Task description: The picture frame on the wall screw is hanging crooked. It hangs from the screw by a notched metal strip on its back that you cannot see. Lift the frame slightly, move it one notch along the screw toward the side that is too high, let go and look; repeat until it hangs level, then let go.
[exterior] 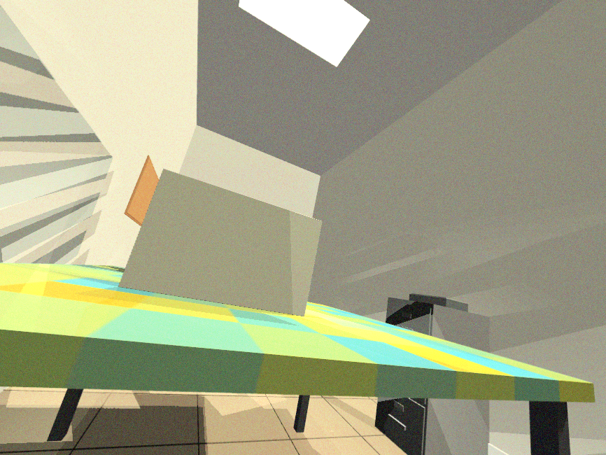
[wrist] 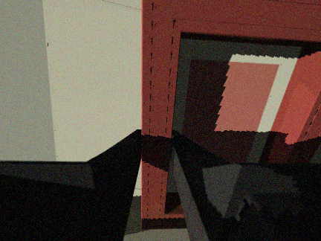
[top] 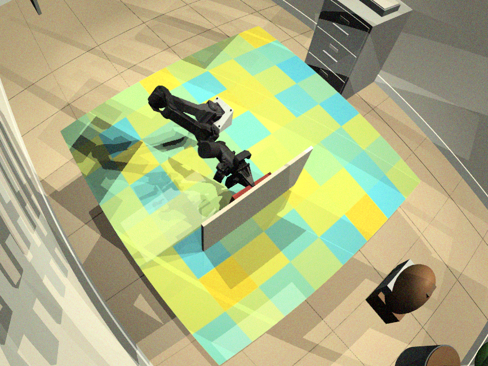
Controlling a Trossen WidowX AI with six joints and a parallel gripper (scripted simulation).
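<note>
My gripper tip is 10 mm short of the red picture frame and 50 mm above it. The rest, counted from my gripper tip: upright wall panel 20 mm ahead, 70 mm below.
</note>
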